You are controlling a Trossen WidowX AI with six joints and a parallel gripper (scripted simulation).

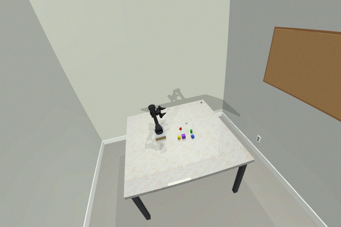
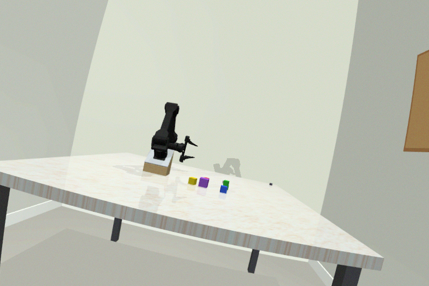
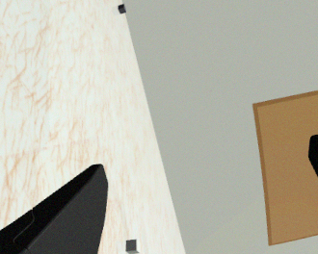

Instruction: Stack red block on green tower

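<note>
My gripper tip is 31 cm to the left of the red block, 13 cm above it and 11 cm short of it. Also, from my gripper tip: small white cube (22 cm to the right, 22 cm ahead, 14 cm below); yellow block (46 cm to the right, 13 cm below, 4 cm ahead); purple block (46 cm to the right, 12 cm below, 10 cm ahead).
</note>
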